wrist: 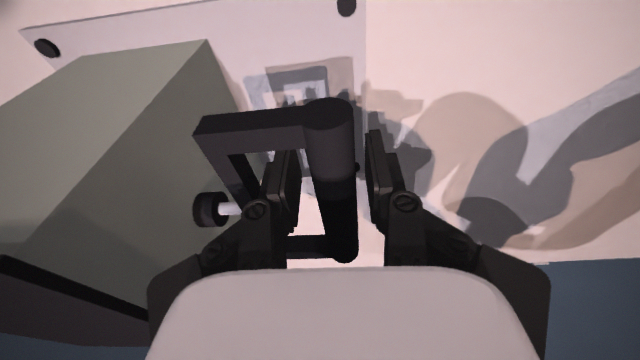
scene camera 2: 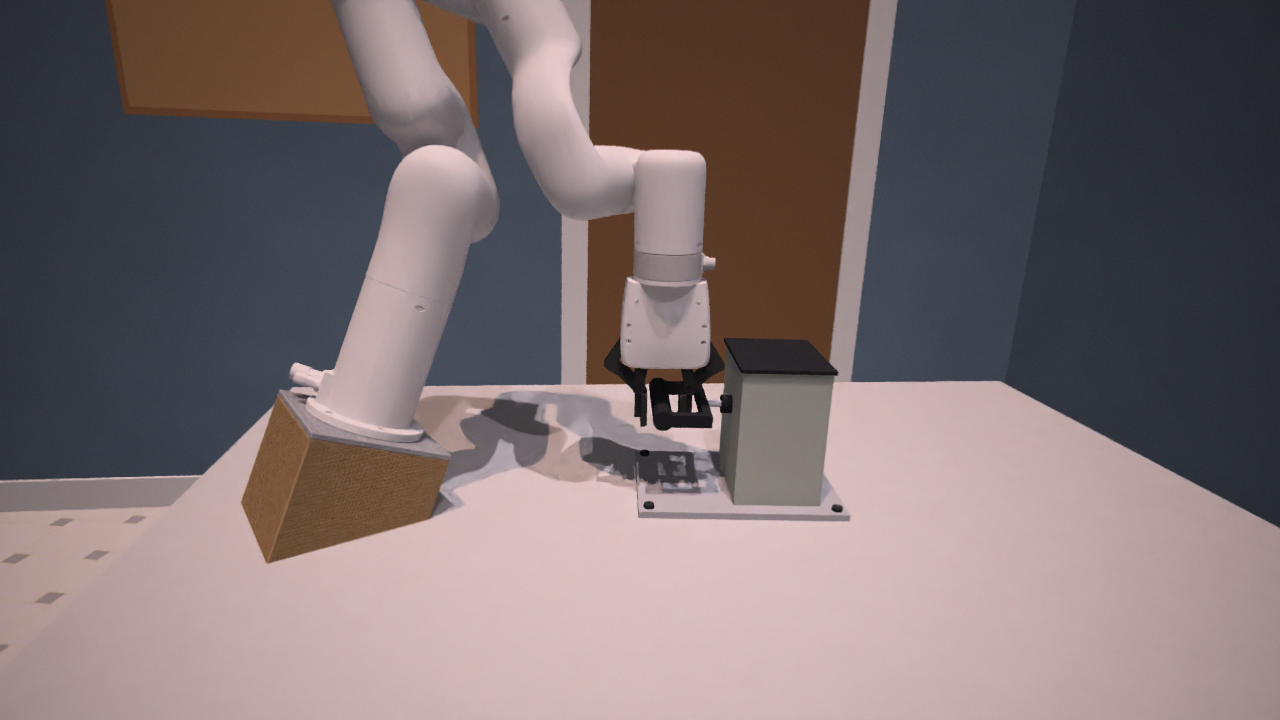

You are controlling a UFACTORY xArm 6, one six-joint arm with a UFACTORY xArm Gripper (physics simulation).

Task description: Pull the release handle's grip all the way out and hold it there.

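The release handle is a black rectangular frame. Its thick round grip point(scene camera 2: 660, 407) point(wrist: 331, 150) lies level on the side away from the box. A short light rod point(wrist: 230, 209) joins the frame to a black collar point(scene camera 2: 725, 403) point(wrist: 210, 209) on the side of the grey-green box point(scene camera 2: 778, 438) point(wrist: 100, 115). My gripper point(scene camera 2: 665, 413) point(wrist: 330, 153) points down and is partly open around the grip. One finger is inside the frame and the other is beyond the grip's outer side. The wrist view shows gaps between the grip and both finger pads.
The box has a black lid point(scene camera 2: 778, 355) and stands on a light base plate point(scene camera 2: 689, 512) point(wrist: 280, 30) with black bolts at its corners, on the white table point(scene camera 2: 537, 608). The arm's wooden mounting block point(scene camera 2: 353, 497) is at the left. Shadows fall beneath the gripper.
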